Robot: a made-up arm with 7 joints.
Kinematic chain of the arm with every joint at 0, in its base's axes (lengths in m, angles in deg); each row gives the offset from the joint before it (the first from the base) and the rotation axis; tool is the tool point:
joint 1: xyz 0 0.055 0 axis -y
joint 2: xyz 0 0.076 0 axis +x
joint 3: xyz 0 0 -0.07 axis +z
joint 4: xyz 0 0 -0.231 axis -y
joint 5: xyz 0 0 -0.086 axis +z
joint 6: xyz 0 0 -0.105 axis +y
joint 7: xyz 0 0 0 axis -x
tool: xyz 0 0 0
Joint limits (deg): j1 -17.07..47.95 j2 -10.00..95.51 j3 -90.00..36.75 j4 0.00..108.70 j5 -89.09..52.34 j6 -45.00..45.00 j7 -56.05..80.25
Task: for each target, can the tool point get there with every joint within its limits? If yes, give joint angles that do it. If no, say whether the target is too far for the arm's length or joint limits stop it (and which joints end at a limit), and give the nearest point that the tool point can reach.
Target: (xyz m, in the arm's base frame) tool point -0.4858 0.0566 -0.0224
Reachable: no: joint limits stop it (at a limit: joint 1, joint 3, joint 4) | nearest point -0.0803 0.0069 -0.2615 | short by 0.473 m
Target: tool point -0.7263 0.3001 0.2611
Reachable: no: too far | nearest point 0.0000 0.3593 0.1952 | short by 0.732 m
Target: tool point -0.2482 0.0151 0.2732
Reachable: no: joint limits stop it (at a limit: joint 1, joint 2, joint 3, joint 4) | nearest point 0.0000 0.3593 0.1952 | short by 0.431 m
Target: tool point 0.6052 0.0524 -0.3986
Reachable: no: too far | nearest point 0.3909 0.0780 -0.2877 | short by 0.243 m
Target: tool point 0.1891 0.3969 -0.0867
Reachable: yes | joints 8.83 51.30 23.85 96.54 -42.40 33.32 -19.66
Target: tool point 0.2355 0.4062 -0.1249
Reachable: yes | joints 17.43 58.65 -5.75 80.15 -71.31 26.32 12.84
